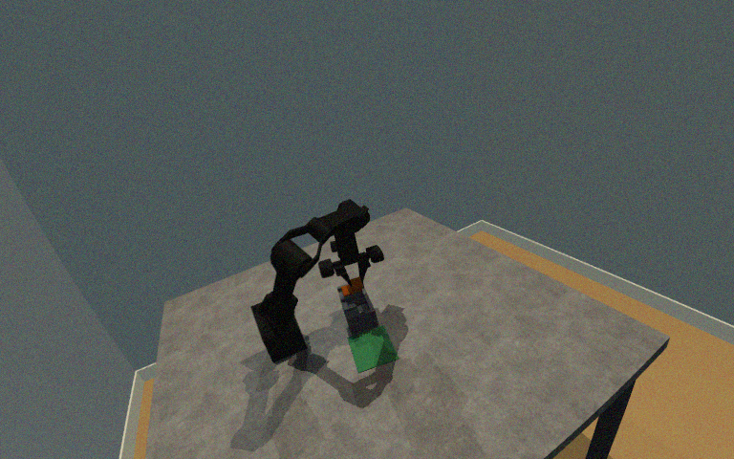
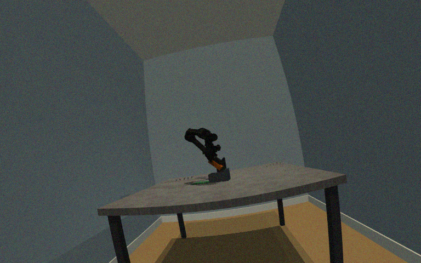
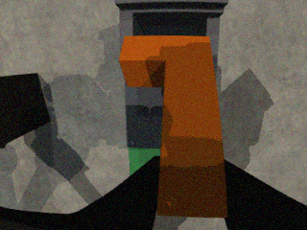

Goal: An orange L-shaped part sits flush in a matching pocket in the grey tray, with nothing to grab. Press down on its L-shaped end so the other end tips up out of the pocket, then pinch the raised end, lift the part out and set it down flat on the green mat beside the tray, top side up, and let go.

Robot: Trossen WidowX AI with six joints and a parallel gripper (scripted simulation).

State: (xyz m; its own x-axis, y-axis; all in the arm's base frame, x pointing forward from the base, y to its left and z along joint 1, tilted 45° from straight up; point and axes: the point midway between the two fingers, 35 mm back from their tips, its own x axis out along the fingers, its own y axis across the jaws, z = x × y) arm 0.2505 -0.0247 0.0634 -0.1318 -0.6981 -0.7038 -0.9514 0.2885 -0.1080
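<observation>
The green mat lies 170 mm below my gripper tip, 110 mm to the right of it and 40 mm behind it. Round my gripper tip: orange part: 40 mm to the left, 30 mm below.
</observation>
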